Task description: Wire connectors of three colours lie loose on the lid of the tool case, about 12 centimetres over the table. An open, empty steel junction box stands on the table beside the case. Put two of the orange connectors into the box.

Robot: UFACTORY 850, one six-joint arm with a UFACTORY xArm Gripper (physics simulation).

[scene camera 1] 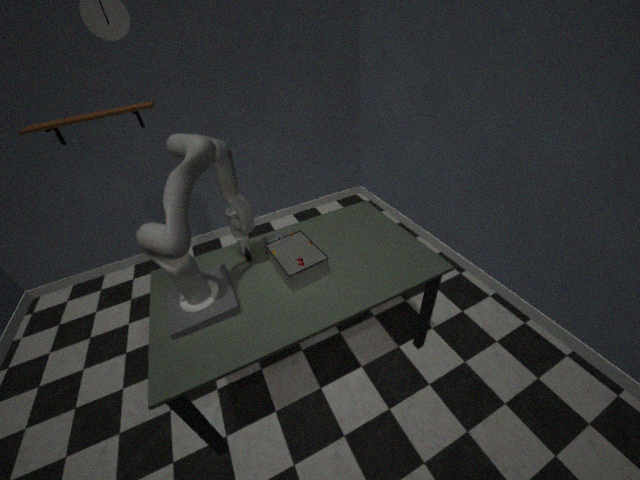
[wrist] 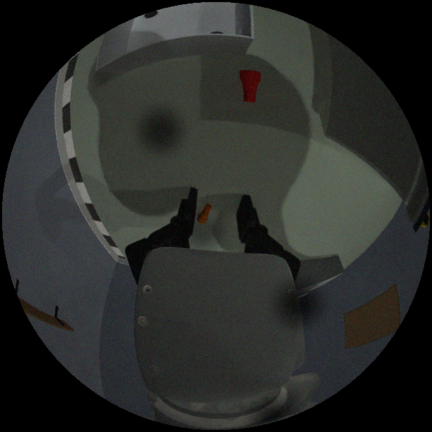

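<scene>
My gripper (scene camera 1: 248,255) (wrist: 218,201) is low at the table, its fingers apart and gripping nothing. An orange connector (wrist: 204,214) lies on the table between the fingers, close to the left finger in the wrist view. The open steel junction box (scene camera 1: 276,238) (wrist: 200,46) stands beside the tool case; part of it shows at the top of the wrist view. The tool case (scene camera 1: 310,277) (wrist: 370,95) is at the right of the wrist view. On its lid (scene camera 1: 294,253), red connectors (scene camera 1: 300,261) lie near the front, with small orange ones (scene camera 1: 311,243) towards the back.
A red connector (wrist: 250,86) lies on the table between the gripper and the box. A yellow connector (wrist: 425,220) shows at the right edge of the wrist view. The robot's base plate (scene camera 1: 227,304) sits on the green table (scene camera 1: 351,289). The case wall rises beside the gripper's area.
</scene>
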